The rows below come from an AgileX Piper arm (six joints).
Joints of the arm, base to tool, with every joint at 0 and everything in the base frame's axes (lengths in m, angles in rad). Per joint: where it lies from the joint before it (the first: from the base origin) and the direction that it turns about. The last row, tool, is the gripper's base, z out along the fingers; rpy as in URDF.
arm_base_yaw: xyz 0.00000 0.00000 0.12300 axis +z
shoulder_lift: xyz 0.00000 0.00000 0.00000 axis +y
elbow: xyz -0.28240 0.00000 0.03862 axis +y
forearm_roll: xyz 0.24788 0.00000 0.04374 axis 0.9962 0 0.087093
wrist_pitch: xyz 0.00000 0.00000 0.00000 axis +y
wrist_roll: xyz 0.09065 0.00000 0.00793 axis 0.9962 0 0.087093
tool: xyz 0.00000 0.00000 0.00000 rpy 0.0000 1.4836 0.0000
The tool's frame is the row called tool.
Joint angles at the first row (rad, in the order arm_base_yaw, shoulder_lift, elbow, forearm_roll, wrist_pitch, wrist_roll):
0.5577, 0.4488, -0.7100, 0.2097, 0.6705, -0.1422
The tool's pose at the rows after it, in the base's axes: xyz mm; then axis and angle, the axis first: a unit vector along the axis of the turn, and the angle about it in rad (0 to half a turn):
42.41 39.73 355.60 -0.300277 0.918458 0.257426 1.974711
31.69 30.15 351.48 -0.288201 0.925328 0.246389 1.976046
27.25 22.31 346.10 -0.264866 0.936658 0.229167 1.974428
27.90 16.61 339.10 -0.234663 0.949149 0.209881 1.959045
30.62 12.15 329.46 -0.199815 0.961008 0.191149 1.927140
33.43 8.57 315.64 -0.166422 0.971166 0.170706 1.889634
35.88 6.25 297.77 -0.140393 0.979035 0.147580 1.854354
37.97 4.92 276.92 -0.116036 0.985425 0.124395 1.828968
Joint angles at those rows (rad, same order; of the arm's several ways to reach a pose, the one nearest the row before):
0.5575, 0.3701, -0.7006, 0.1860, 0.7342, -0.1223
0.5576, 0.3124, -0.6949, 0.1367, 0.7908, -0.0723
0.5571, 0.2744, -0.6823, 0.0680, 0.8220, -0.0047
0.5504, 0.2485, -0.6547, -0.0066, 0.8169, 0.0667
0.5317, 0.2208, -0.6084, -0.0789, 0.7810, 0.1370
0.4983, 0.1850, -0.5427, -0.1397, 0.7299, 0.1933
0.4504, 0.1424, -0.4619, -0.1776, 0.6707, 0.2203
0.3889, 0.0963, -0.3730, -0.1895, 0.6119, 0.2250

